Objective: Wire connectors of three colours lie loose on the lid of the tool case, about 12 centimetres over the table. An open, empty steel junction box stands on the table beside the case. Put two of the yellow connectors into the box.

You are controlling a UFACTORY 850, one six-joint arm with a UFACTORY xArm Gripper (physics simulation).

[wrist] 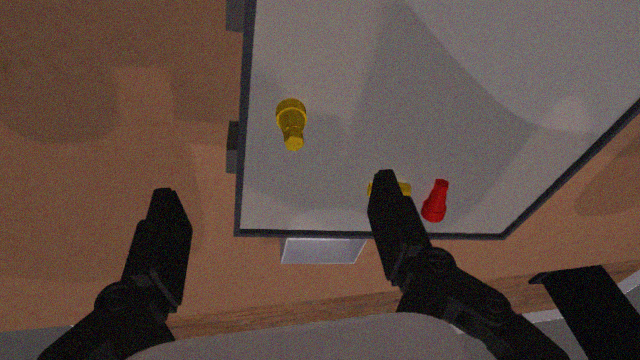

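Observation:
My gripper [279, 199] is open, with nothing between its fingers; the left finger is over the table beside the case and the right finger over the lid. A yellow connector [291, 122] lies on the pale lid of the tool case [320, 165], near its left edge, beyond the line between the fingertips. A second yellow connector [405, 189] lies on the lid, mostly hidden behind the right finger. A red connector [435, 201] lies just right of it, near the lid's near edge. The steel junction box does not show in this view.
A light grey handle [322, 251] sticks out from the near side of the case. Grey latches [232, 160] [235, 15] stand out on its left side. The brown table [75, 200] shows left of the case. A black part [590, 310] shows at the lower right.

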